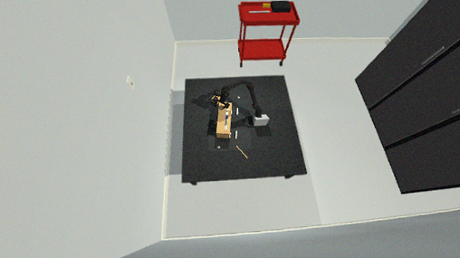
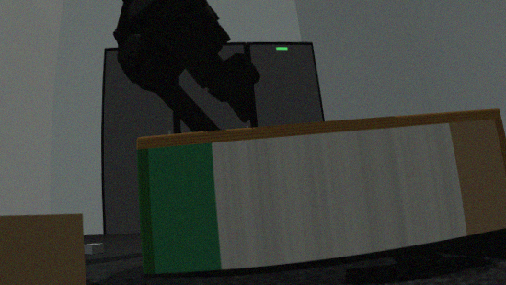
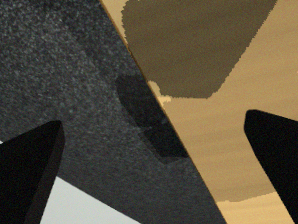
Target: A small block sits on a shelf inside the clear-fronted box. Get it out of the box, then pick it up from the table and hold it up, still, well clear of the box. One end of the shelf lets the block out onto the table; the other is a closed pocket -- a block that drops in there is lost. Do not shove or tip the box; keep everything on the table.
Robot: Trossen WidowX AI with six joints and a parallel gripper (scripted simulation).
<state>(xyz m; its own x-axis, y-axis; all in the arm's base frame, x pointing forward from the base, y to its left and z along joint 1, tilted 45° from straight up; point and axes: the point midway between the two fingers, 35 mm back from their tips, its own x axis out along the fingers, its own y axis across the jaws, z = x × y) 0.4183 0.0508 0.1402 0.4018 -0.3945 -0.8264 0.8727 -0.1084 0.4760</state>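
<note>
Now: gripper tip 10 cm to the right of the wooden box, 10 cm past it and 9 cm above it. Round my gripper tip: thin wooden stick: 44 cm to the left, 27 cm behind, 15 cm below; tan box: 20 cm to the right, 13 cm below, 4 cm ahead; blue block: 9 cm behind, 7 cm to the left, 7 cm below.
</note>
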